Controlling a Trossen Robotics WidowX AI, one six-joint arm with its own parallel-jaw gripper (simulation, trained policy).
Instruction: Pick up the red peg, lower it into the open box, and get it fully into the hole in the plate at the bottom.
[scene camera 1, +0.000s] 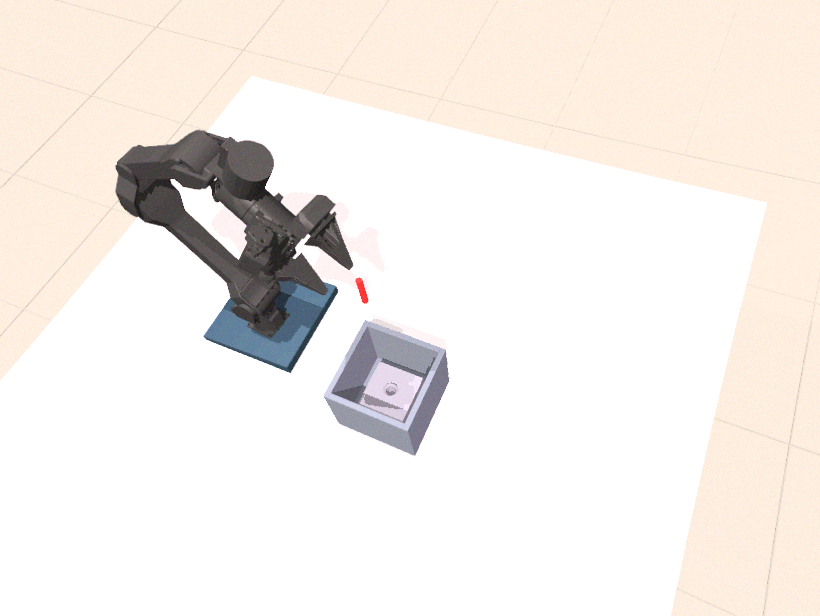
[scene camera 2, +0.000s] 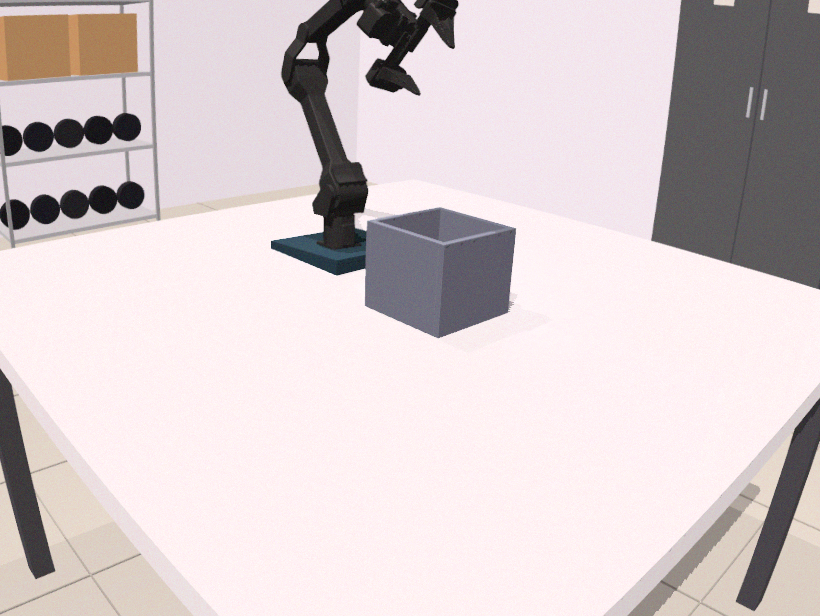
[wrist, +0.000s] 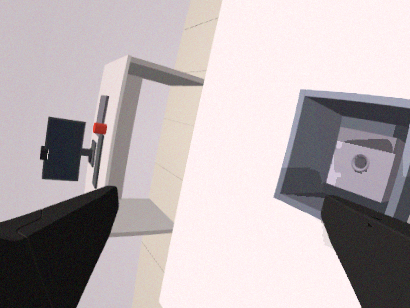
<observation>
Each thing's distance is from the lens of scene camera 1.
my gripper (scene camera 1: 338, 281): 91 cm
grey box (scene camera 1: 374, 343): 118 cm
plate (scene camera 1: 391, 391): 118 cm
</observation>
